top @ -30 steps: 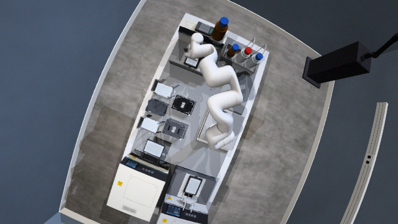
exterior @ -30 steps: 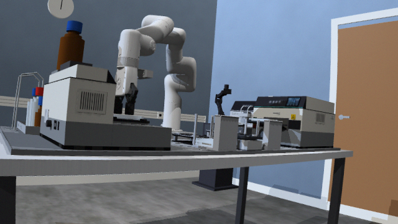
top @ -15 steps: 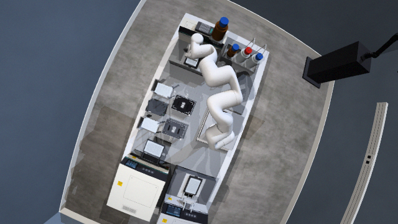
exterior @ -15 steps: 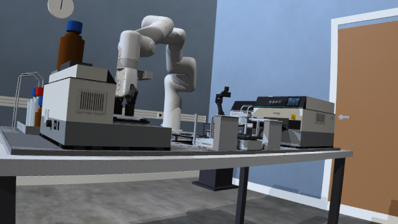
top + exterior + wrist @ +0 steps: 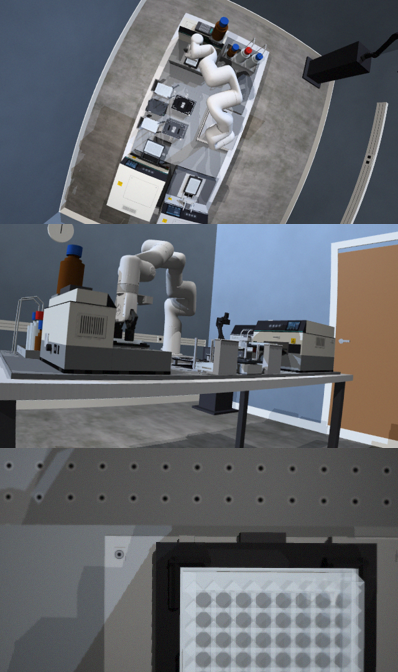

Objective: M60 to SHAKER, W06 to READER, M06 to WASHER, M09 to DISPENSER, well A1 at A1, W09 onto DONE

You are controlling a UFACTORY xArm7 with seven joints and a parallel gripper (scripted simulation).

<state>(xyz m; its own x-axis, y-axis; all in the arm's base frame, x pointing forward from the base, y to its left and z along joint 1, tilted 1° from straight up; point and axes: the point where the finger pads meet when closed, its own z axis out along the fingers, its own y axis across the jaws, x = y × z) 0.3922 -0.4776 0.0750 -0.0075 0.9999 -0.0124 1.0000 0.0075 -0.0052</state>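
Now: hand 1 cm above the plate M60. Also, from my hand: black nest N6: 7 cm behind, 38 cm to the left, 7 cm below; then brown bottle: 11 cm behind, 18 cm to the right, 19 cm above; then grey regrip nest RG: 7 cm behind, 58 cm to the left, 5 cm below.
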